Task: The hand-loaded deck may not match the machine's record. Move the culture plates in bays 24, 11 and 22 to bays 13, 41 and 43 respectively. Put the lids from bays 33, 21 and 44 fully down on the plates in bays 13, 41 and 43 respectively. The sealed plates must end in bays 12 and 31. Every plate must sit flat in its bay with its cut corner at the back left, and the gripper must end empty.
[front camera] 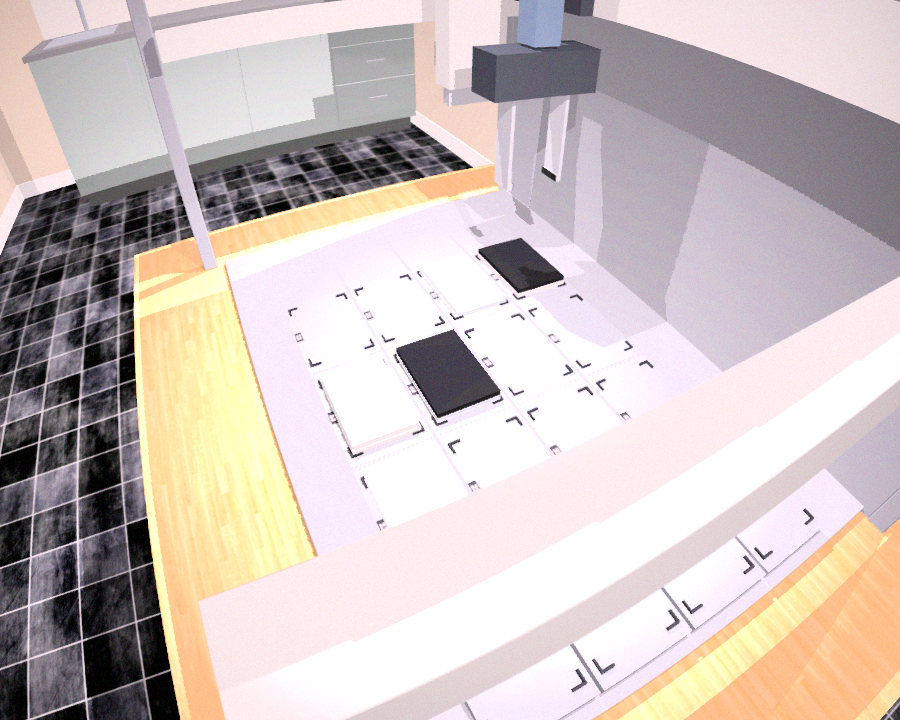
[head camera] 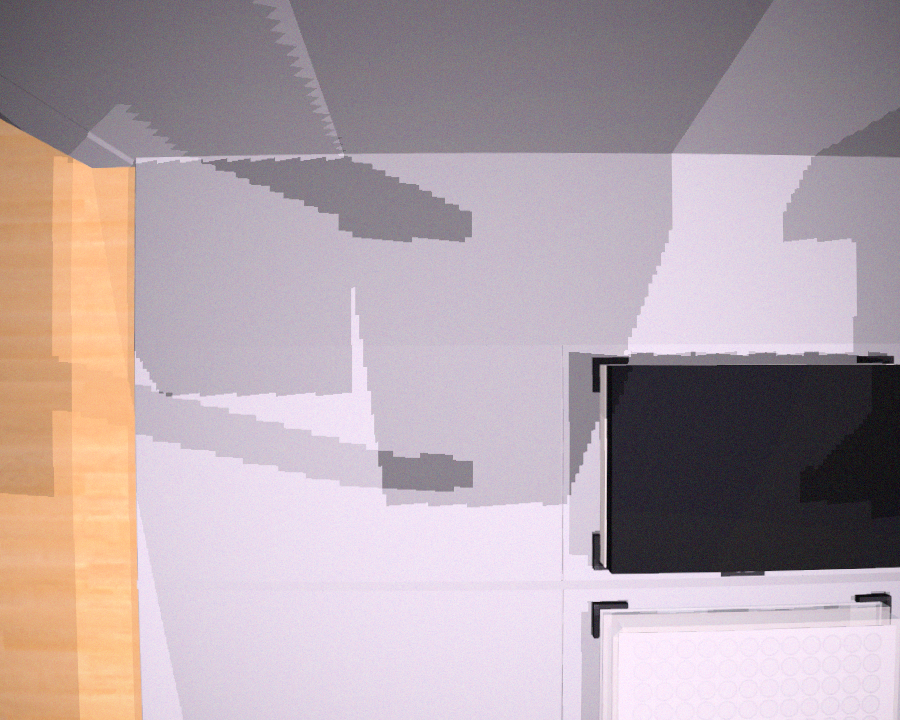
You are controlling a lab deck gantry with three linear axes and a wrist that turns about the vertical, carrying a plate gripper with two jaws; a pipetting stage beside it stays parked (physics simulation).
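Pixels of known places: gripper, fingertip midpoint: [front camera: 527,180]; robot's base, origin of the base link: [front camera: 290,311].
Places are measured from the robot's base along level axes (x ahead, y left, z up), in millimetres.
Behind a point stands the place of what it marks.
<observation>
My gripper [front camera: 531,182] @(y 364, x 64, z 160 mm) is open and empty, raised above the deck's back. Its fingers do not show in the head view. A black lid [front camera: 520,265] @(y 359, x 73, z 17 mm) [head camera: 750,469] @(y 364, x 58, z 17 mm) covers a pale plate in bay 41; a thin pale edge shows under it. A white plate [front camera: 461,281] @(y 255, x 69, z 14 mm) [head camera: 758,668] @(y 279, x 64, z 14 mm) with faint wells sits in bay 31. Another black lid [front camera: 448,373] @(y 148, x 237, z 17 mm) covers the plate in bay 22. A white plate [front camera: 369,405] @(y 41, x 241, z 14 mm) sits in bay 12. A pale shape [front camera: 412,480] @(y 44, x 361, z 14 mm) in bay 13 looks like a plate, partly hidden. Bays 11, 21, 32, 33, 42 and 43 show no plate. Cut corners are unclear.
A broad pale beam [front camera: 525,540] @(y -25, x 620, z 400 mm) crosses the front view and hides several bays. A grey wall panel [front camera: 645,202] @(y 500, x 175, z 152 mm) stands beside the deck. A thin upright post [front camera: 176,150] @(y -102, x -207, z 217 mm) stands at the back left. Wood [front camera: 202,420] [head camera: 105,570] borders the deck.
</observation>
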